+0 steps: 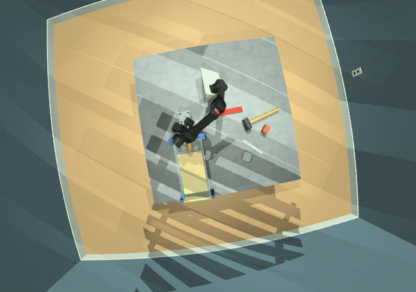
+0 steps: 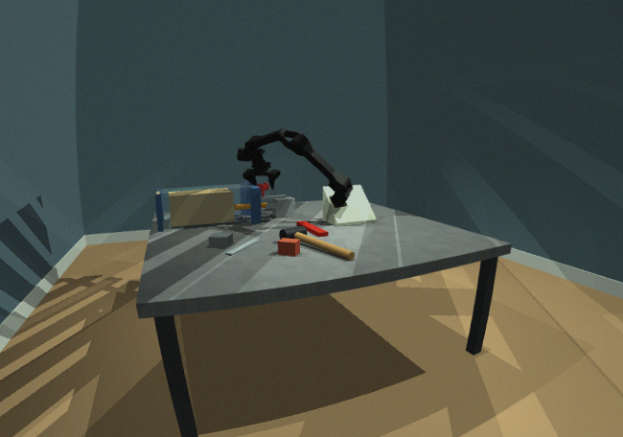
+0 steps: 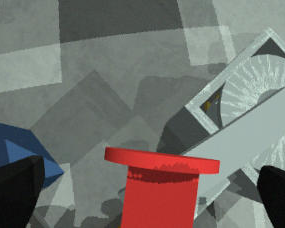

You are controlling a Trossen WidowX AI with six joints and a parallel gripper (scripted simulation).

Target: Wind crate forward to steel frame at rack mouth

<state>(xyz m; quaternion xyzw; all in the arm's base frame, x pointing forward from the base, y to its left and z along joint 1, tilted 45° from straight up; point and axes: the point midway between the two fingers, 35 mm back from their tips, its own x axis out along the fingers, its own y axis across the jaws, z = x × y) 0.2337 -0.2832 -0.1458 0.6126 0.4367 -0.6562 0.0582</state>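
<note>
My gripper tip is 2 cm short of the red spool-shaped handle grip and 1 cm to the right of it. Round my gripper tip: clear-panelled cubby: 32 cm ahead, 2 cm below; winch handle: 3 cm below, 2 cm to the left, 2 cm behind; grey winch: 10 cm below, 10 cm behind, 4 cm to the left.
</note>
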